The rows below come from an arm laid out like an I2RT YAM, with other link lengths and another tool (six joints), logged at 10 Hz.
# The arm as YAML. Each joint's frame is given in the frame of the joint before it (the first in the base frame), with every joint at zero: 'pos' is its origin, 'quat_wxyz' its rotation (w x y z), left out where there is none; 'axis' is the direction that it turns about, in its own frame. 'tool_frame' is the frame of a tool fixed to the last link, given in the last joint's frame.
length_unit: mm
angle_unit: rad
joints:
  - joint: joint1
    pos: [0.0, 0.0, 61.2]
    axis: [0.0, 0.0, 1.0]
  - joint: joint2
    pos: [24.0, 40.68, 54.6]
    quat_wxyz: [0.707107, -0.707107, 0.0, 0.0]
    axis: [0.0, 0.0, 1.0]
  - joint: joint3
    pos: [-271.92, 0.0, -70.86]
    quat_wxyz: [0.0, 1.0, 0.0, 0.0]
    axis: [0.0, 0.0, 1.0]
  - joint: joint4
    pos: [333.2, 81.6, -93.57]
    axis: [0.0, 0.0, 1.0]
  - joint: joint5
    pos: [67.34, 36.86, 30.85]
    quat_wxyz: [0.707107, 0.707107, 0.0, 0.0]
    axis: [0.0, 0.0, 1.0]
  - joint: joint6
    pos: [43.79, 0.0, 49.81]
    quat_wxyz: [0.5, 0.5, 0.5, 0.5]
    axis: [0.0, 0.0, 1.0]
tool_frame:
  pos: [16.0, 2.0, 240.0]
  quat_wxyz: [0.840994, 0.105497, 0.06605, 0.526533]
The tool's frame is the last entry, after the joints.
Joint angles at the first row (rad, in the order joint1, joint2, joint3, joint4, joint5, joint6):
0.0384, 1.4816, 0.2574, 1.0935, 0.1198, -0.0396
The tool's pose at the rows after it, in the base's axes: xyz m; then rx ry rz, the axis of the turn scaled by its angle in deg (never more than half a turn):
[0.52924 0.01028 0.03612 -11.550 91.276 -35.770]
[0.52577 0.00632 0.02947 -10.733 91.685 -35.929]
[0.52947 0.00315 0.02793 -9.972 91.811 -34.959]
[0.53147 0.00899 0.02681 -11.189 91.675 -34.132]
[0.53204 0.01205 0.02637 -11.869 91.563 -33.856]
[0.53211 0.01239 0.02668 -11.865 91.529 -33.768]
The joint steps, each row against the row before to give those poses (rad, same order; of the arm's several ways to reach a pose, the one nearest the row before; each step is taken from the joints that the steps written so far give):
0.0004, 0.0303, -0.0130, 0.0490, -0.0252, -0.0082
-0.0033, 0.0249, -0.0082, 0.0296, 0.0075, 0.0091
-0.0183, 0.0232, 0.0114, 0.0138, -0.0226, 0.0161
-0.0013, 0.0076, 0.0055, -0.0002, -0.0231, -0.0065
0.0010, 0.0025, 0.0015, 0.0001, -0.0091, -0.0054
0.0000, -0.0006, 0.0000, 0.0000, -0.0011, 0.0007

